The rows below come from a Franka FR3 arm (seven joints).
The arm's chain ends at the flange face. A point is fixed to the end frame.
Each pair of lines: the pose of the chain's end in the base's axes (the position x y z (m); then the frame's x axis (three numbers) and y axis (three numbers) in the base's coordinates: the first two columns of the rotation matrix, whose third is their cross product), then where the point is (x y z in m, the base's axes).
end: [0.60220 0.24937 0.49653 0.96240 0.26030 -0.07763 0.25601 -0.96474 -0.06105]
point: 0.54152 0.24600 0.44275
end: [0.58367 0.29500 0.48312 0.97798 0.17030 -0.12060 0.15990 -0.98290 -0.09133]
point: 0.52045 0.29859 0.43237
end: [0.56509 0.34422 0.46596 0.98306 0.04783 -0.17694 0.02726 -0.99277 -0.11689]
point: 0.50000 0.35700 0.41920
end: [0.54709 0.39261 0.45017 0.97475 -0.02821 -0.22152 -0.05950 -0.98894 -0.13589]
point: 0.48124 0.41164 0.40672
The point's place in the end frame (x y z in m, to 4 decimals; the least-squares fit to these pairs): -0.0551 -0.0090 0.0589
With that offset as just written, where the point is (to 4 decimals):
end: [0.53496 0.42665 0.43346 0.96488 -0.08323 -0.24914 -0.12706 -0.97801 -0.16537]
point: 0.4694 0.4513 0.3925
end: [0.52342 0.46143 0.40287 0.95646 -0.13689 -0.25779 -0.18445 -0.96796 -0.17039]
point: 0.4591 0.4901 0.3626
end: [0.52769 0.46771 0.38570 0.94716 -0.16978 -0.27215 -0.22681 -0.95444 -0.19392]
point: 0.4642 0.5001 0.3469
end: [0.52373 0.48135 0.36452 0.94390 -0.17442 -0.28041 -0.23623 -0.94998 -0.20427]
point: 0.4603 0.5148 0.3266
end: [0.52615 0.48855 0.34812 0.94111 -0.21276 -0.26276 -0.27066 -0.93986 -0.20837]
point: 0.4648 0.5245 0.3090
